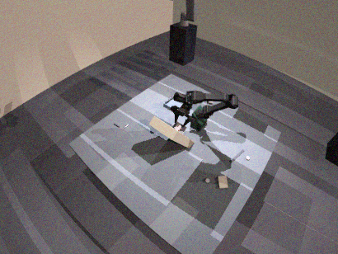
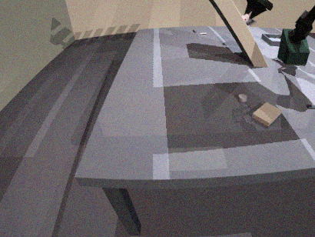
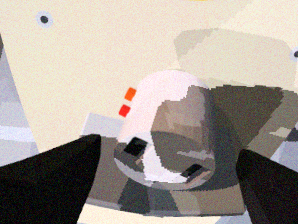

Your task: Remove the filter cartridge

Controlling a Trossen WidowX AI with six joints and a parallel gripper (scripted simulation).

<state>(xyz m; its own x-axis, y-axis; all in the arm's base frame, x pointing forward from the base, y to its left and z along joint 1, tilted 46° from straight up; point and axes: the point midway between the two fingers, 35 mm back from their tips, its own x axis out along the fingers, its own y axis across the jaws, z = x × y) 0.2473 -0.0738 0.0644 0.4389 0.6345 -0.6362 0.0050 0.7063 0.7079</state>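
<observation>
Now: the round pale cartridge 10 mm below my gripper tip and 10 mm ahead of it. The rest, counted from my gripper tip: service panel 50 mm ahead, 30 mm below.
</observation>
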